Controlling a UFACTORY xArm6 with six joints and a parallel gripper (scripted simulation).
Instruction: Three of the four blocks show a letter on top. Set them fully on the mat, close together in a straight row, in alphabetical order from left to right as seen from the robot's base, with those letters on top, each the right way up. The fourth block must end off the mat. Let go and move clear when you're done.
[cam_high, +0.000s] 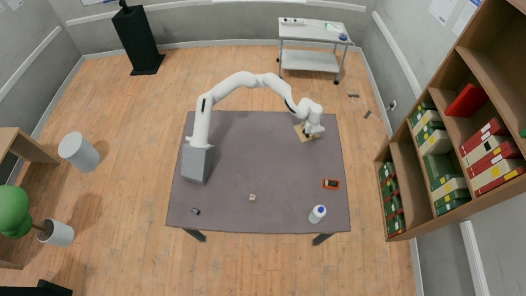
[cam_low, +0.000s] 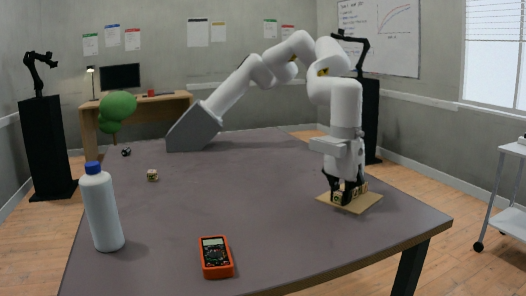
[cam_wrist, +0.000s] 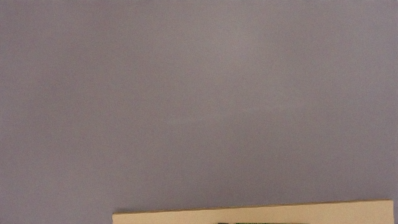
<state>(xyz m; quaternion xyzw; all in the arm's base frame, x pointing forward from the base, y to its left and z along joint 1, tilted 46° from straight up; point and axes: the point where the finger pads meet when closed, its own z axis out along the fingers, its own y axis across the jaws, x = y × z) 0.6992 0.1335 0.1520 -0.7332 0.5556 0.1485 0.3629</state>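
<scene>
Right now my hand is 4 cm to the right of the tan mat, 2 cm past it and 2 cm above it. Also, from my hand: black object: 68 cm behind, 58 cm to the right, 1 cm below; white bottle: 57 cm to the right, 6 cm above, 2 cm ahead.
</scene>
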